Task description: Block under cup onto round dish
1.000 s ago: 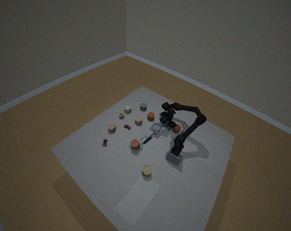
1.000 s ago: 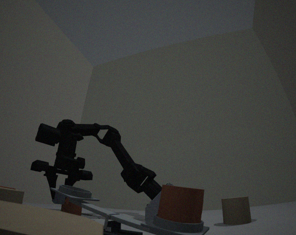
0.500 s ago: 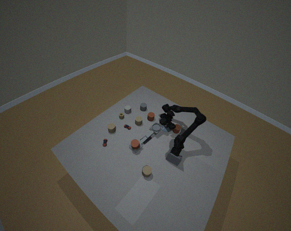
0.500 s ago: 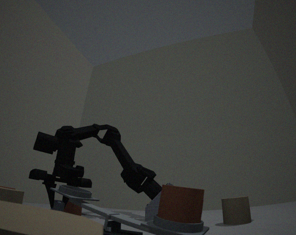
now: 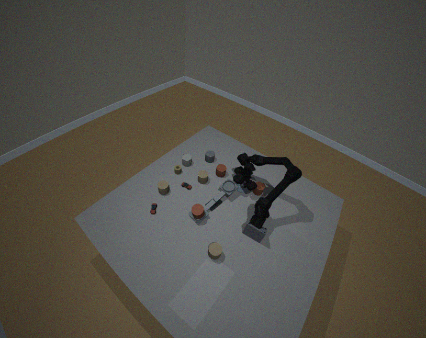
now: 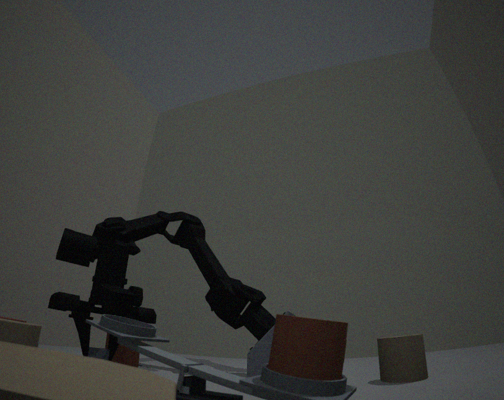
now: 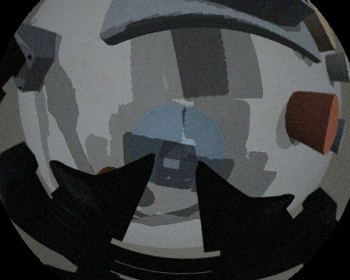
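Now: gripper tip right at the grey block. The rest, counted from my gripper tip: pale blue round dish: 1 cm below.
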